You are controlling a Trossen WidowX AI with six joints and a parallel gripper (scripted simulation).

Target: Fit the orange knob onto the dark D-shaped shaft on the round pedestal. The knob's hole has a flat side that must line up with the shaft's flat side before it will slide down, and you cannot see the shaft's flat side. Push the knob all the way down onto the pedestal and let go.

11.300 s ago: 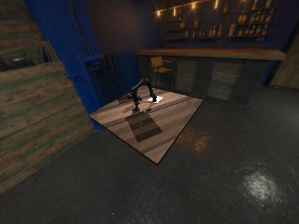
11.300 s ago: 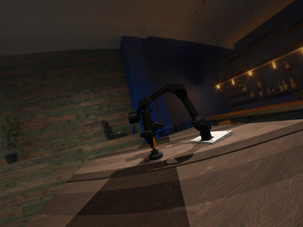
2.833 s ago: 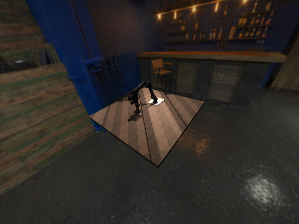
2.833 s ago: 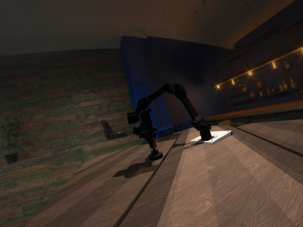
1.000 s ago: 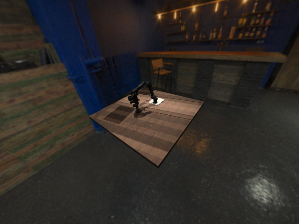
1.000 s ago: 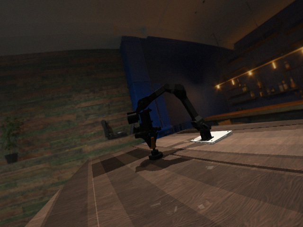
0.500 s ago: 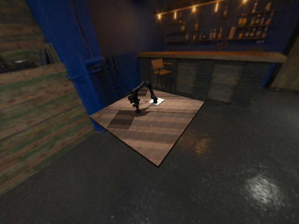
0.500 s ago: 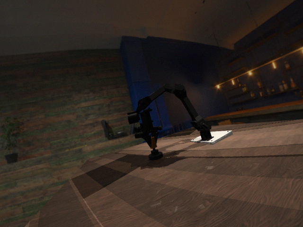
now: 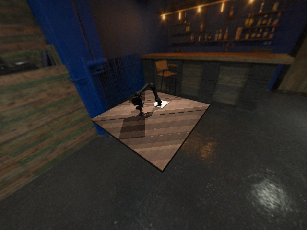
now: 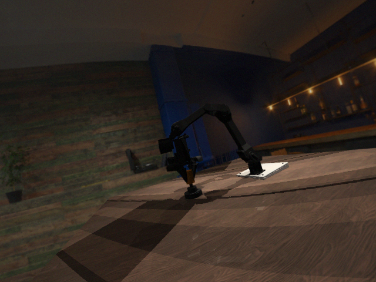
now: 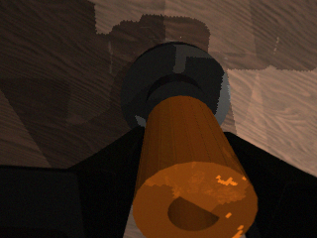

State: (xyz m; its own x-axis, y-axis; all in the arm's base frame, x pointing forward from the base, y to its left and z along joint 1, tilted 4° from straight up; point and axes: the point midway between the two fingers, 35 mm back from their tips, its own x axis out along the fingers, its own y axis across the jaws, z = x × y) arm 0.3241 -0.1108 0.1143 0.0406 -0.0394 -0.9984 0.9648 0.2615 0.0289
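Now: gripper tip 2 cm below the orange knob. Also, from my gripper tip: dark round pedestal: 4 cm below.
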